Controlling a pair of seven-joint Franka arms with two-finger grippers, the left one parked.
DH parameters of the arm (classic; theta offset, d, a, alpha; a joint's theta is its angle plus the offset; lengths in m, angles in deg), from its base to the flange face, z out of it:
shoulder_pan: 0 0.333 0 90
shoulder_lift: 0 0 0 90
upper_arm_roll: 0 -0.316 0.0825 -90
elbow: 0 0 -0.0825 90
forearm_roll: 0 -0.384 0 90
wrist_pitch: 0 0 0.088 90
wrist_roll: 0 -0.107 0 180
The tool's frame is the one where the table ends.
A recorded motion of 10 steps. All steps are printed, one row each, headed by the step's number.
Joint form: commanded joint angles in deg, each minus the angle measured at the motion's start. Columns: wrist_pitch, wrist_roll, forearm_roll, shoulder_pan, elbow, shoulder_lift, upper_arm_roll.
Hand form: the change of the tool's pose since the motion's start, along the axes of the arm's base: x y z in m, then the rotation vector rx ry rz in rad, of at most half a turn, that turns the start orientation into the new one. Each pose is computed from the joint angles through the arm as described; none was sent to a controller.
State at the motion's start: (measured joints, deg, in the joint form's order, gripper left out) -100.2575 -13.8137 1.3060 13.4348 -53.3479 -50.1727 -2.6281
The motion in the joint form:
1: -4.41 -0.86 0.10 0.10 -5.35 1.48 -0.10
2: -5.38 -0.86 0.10 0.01 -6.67 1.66 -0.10
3: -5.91 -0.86 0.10 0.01 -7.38 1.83 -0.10
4: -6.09 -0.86 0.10 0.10 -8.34 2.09 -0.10
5: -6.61 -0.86 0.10 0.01 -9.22 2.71 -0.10
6: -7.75 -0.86 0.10 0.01 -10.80 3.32 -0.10
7: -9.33 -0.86 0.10 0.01 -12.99 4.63 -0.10
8: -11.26 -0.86 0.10 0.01 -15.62 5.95 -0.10
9: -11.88 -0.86 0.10 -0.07 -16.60 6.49 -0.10
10: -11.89 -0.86 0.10 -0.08 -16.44 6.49 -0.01
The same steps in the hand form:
1: -0.0050 0.0024 -0.0181 0.0011 -0.0094 -0.0093
2: -0.0063 0.0012 -0.0252 0.0003 -0.0065 -0.0103
3: -0.0072 0.0011 -0.0280 0.0002 -0.0064 -0.0099
4: -0.0098 0.0020 -0.0322 -0.0023 0.0023 -0.0078
5: -0.0109 0.0007 -0.0304 -0.0014 -0.0021 -0.0089
6: -0.0132 0.0005 -0.0337 -0.0007 -0.0050 -0.0082
7: -0.0165 0.0002 -0.0321 0.0021 -0.0169 -0.0072
8: -0.0208 -0.0002 -0.0336 0.0046 -0.0275 -0.0061
9: -0.0223 -0.0014 -0.0336 0.0052 -0.0306 -0.0070
10: -0.0216 -0.0023 -0.0323 0.0049 -0.0337 -0.0084

